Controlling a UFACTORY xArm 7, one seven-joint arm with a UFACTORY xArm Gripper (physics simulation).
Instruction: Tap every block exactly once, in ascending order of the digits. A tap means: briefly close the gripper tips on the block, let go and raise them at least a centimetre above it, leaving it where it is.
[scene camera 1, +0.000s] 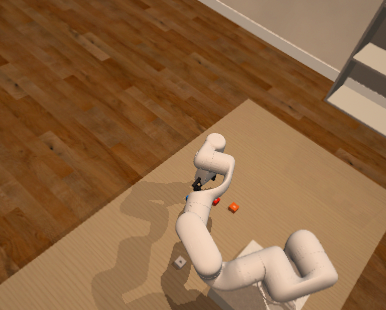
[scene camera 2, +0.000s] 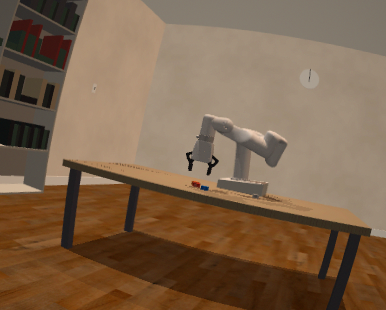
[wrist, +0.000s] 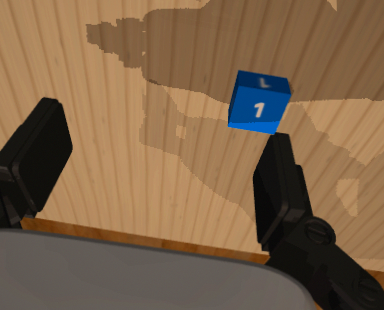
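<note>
A blue block (scene camera 1: 187, 198) (scene camera 2: 205, 188) (wrist: 259, 107) with digit 1 lies on the table, partly behind the arm in scene camera 1. In the wrist view it shows beyond the right fingertip, right of the middle of the finger gap. My gripper (scene camera 1: 205, 181) (scene camera 2: 199, 171) (wrist: 165, 139) is wide open and empty, above the table and blocks. A red block (scene camera 1: 216, 201) (scene camera 2: 197, 185) lies beside the arm's outline, and an orange block (scene camera 1: 233, 207) lies near it. A white block (scene camera 1: 180, 261) (scene camera 2: 255, 196) lies apart, towards the base. The digits on these three cannot be read.
The blocks lie on the wooden table (scene camera 1: 300, 175) (scene camera 2: 320, 212). The arm's white base plate (scene camera 1: 253, 246) (scene camera 2: 235, 184) stands on it. The arm and its shadow cover part of the table in scene camera 1. A bookshelf (scene camera 2: 57, 107) stands beyond the table.
</note>
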